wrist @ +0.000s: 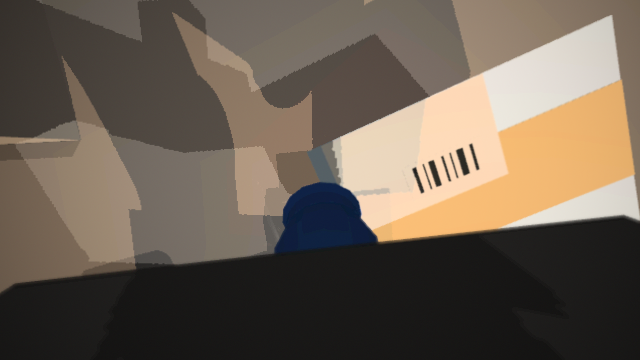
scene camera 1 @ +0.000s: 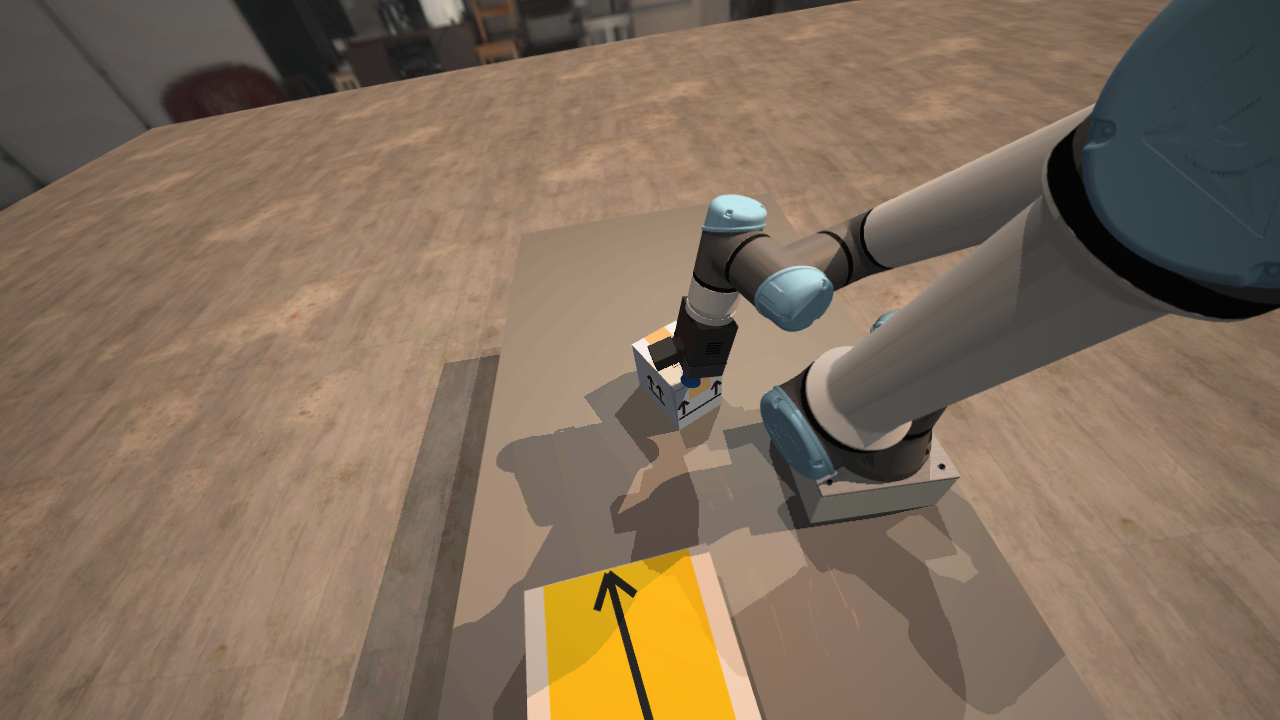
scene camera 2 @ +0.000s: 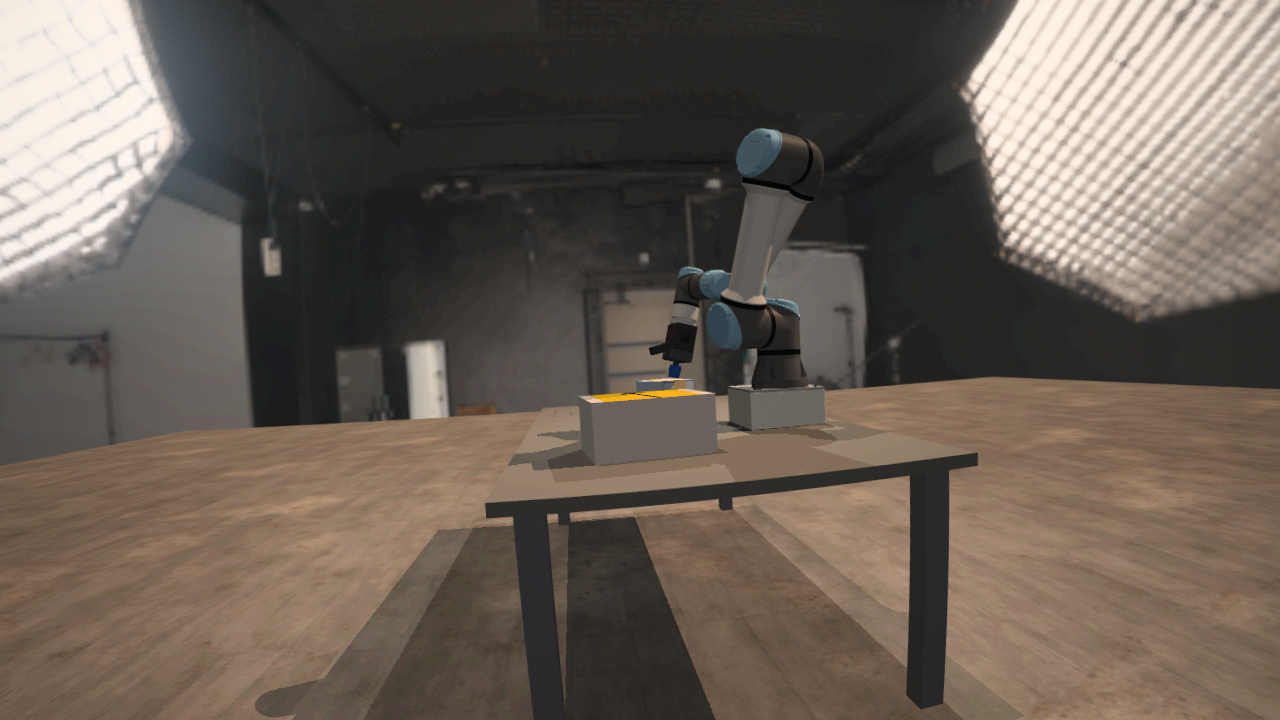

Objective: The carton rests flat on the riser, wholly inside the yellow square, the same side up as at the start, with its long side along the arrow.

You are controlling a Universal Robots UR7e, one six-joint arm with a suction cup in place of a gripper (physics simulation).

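The carton [scene camera 1: 666, 386] [scene camera 2: 663, 383] [wrist: 536, 129] is white with an orange band and a barcode label on top. It stands on the table [scene camera 1: 573, 286] behind the riser, apart from it. My suction cup [scene camera 1: 690, 382] [scene camera 2: 673, 370] [wrist: 323, 214] hangs right at the near edge of the carton's top; I cannot tell whether it touches. It holds nothing. The grey riser [scene camera 1: 535, 645] [scene camera 2: 649, 432] stands at the table's front, with the yellow square [scene camera 1: 680, 645] [scene camera 2: 626, 396] and a black arrow [scene camera 1: 626, 640] on its top.
The arm's base block [scene camera 1: 872, 496] [scene camera 2: 776, 407] stands on the table to the right of the carton and behind the riser's right side. The table's front edge [scene camera 2: 716, 485] lies just before the riser. Wooden floor surrounds the table.
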